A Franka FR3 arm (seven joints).
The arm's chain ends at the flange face. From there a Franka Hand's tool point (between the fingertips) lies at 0.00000 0.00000 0.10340 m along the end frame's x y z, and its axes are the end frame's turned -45 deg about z.
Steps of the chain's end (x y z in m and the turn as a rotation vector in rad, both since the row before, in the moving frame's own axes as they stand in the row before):
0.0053, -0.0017, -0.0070, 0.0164, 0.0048, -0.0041
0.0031, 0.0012, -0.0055, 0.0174, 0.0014, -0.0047
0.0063, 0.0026, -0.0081, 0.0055, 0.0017, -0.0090
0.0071, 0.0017, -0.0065, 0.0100, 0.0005, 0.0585
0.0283, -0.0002, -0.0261, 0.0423, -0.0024, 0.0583
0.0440, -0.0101, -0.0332, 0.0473, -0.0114, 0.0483
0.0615, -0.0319, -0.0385, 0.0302, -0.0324, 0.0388
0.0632, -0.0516, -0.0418, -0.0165, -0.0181, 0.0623
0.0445, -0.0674, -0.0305, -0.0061, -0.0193, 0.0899
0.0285, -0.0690, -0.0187, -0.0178, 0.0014, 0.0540
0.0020, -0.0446, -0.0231, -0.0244, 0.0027, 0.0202
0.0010, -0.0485, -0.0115, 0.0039, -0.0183, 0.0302
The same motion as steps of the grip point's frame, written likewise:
0.0065, 0.0017, -0.0070, 0.0082, 0.0150, -0.0041
0.0027, 0.0019, -0.0055, 0.0113, 0.0133, -0.0047
0.0031, 0.0060, -0.0081, 0.0027, 0.0051, -0.0090
0.0046, 0.0056, -0.0065, 0.0067, 0.0074, 0.0585
0.0232, 0.0167, -0.0262, 0.0316, 0.0282, 0.0583
0.0410, 0.0197, -0.0333, 0.0415, 0.0254, 0.0483
0.0660, 0.0164, -0.0386, 0.0443, -0.0016, 0.0388
0.0787, 0.0080, -0.0418, 0.0011, -0.0245, 0.0623
0.0773, -0.0172, -0.0305, 0.0093, -0.0180, 0.0899
0.0677, -0.0273, -0.0187, -0.0136, -0.0116, 0.0540
0.0313, -0.0282, -0.0231, -0.0192, -0.0153, 0.0202
0.0340, -0.0352, -0.0115, 0.0157, -0.0102, 0.0302

